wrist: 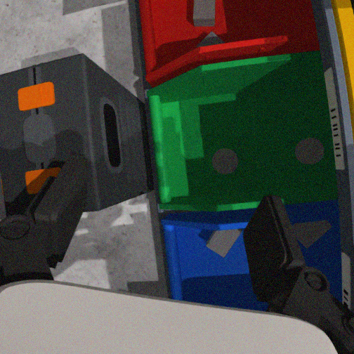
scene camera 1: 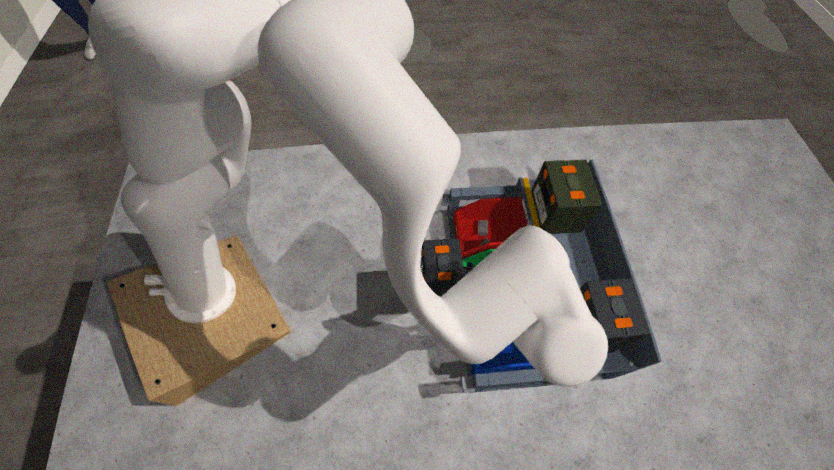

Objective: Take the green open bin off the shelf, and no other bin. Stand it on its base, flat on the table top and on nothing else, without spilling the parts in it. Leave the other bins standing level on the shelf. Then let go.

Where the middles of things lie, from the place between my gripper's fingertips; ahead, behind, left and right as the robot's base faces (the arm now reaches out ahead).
Labels:
I see the green open bin [wrist: 260,108] 100 mm below my hand, 50 mm ahead of it and 30 mm to the left of it. The rest, counted from my hand: dark case [scene camera 1: 439,258]: 70 mm below, 70 mm behind, 50 mm to the left; then red bin [scene camera 1: 505,216]: 140 mm to the left, 100 mm below, 60 mm ahead; then blue bin [scene camera 1: 510,358]: 100 mm below, 80 mm to the right, 40 mm ahead.

